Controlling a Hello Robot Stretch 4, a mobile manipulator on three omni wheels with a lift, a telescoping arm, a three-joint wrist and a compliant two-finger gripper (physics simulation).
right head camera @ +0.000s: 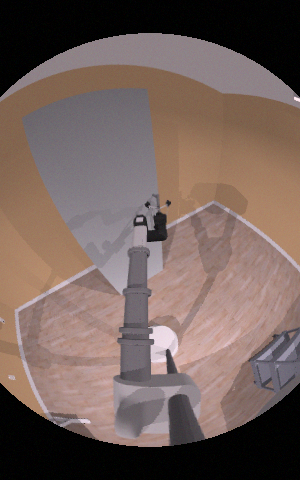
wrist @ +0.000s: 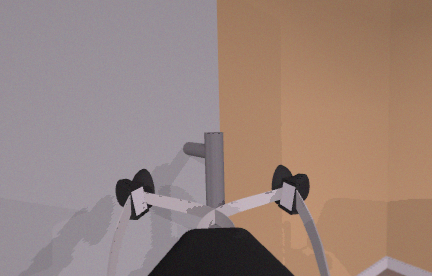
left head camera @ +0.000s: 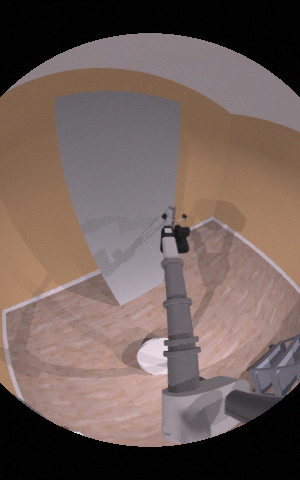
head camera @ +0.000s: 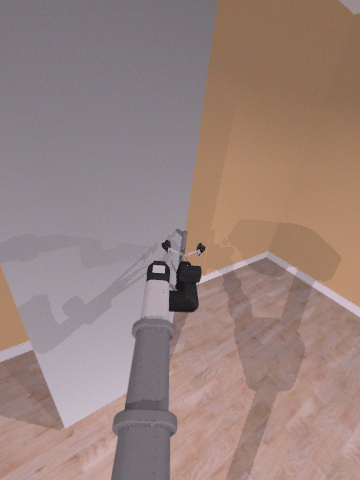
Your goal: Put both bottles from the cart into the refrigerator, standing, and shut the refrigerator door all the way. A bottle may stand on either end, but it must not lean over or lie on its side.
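Places are measured from the robot's base along level axes (x ahead, y left, z up), in centimetres.
Where they show: gripper, fingertip midpoint: (right head camera: 157, 201) (wrist: 213, 182) (left head camera: 173, 214) (head camera: 183, 243); robot's base, origin of the base link: (right head camera: 157, 342) (left head camera: 157, 354).
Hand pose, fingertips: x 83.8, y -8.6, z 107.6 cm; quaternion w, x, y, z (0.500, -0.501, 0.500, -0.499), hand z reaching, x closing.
Note:
Each offset is from my fingertips to the top centre of the thing. "pt": to the spot under its first point.
The refrigerator (head camera: 110, 125) (left head camera: 120, 150) (right head camera: 95, 150) (wrist: 100, 75) shows as a tall plain grey face, its right edge against the orange wall. A vertical grey bar handle {pt dx +0.2, dy -0.2, dz +1.6 cm} (wrist: 214, 165) stands out from it near that edge. My gripper (head camera: 183, 247) (left head camera: 174, 217) (right head camera: 158, 204) (wrist: 213, 182) is open, with its fingertips apart on the left and right of the handle's line. In the wrist view the handle's upper end rises above the fingertips, and its lower part is hidden behind the gripper. How deep the handle stands between the fingers is hard to tell. The bottles do not show.
A grey metal frame cart {pt dx -137.9, dy -92.0, dz -89.8 cm} (left head camera: 254, 375) (right head camera: 256, 372) stands at the lower right of both side head views. A white round disc (left head camera: 152, 356) (right head camera: 167, 345) lies on the floor under the arm. The orange walls meet in a corner right of the refrigerator.

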